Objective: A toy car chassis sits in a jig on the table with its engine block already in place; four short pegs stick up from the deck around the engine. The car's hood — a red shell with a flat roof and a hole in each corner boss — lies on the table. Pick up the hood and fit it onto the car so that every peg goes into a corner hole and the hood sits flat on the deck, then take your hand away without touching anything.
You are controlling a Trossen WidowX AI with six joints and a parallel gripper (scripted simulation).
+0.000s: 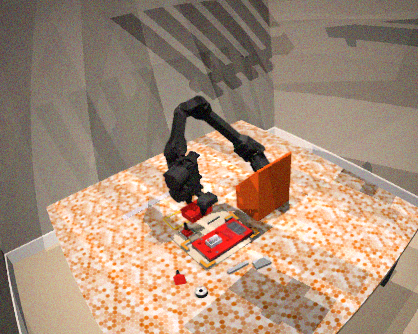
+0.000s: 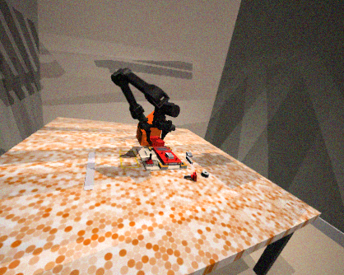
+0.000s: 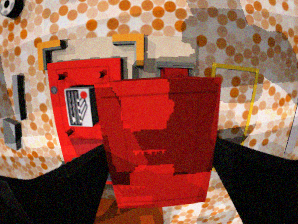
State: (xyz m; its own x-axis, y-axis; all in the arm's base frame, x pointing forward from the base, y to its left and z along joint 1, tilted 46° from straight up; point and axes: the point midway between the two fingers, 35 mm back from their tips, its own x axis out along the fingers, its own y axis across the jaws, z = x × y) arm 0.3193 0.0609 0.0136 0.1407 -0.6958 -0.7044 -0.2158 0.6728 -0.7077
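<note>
Right now the grey engine block is 100 mm to the left of my gripper tip, 90 mm below it and 10 mm behind it. Round my gripper tip: red hood: 10 mm above; then dark wheel: 260 mm to the left, 140 mm ahead, 100 mm below; then white strip: 290 mm to the right, 110 mm below, 90 mm ahead.
</note>
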